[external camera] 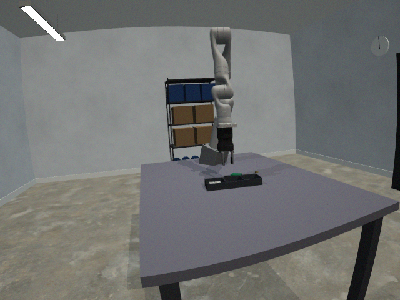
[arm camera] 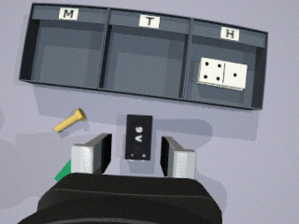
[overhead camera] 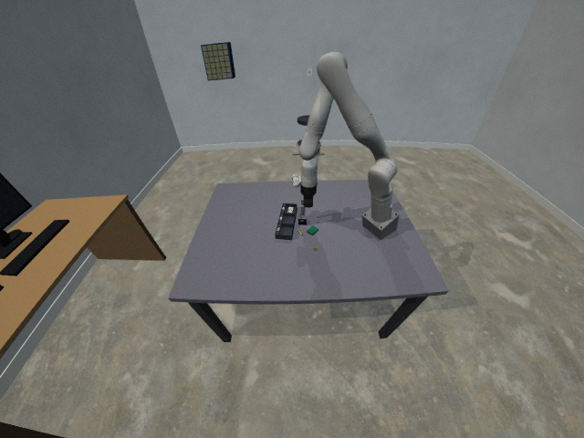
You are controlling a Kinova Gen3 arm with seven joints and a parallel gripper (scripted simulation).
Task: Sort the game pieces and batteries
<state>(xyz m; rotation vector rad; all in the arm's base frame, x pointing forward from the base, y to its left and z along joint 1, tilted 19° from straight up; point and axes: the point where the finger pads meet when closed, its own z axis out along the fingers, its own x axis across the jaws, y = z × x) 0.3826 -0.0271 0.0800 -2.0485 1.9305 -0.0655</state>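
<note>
Right now the black 9-volt battery is 90 mm below my hand and 10 mm behind it. The rest, counted from my hand: yellow bolt 90 mm below, 70 mm to the left, 10 mm ahead; dark divided bin 90 mm ahead, 80 mm below; green flat piece 90 mm below, 60 mm behind, 50 mm to the left.
</note>
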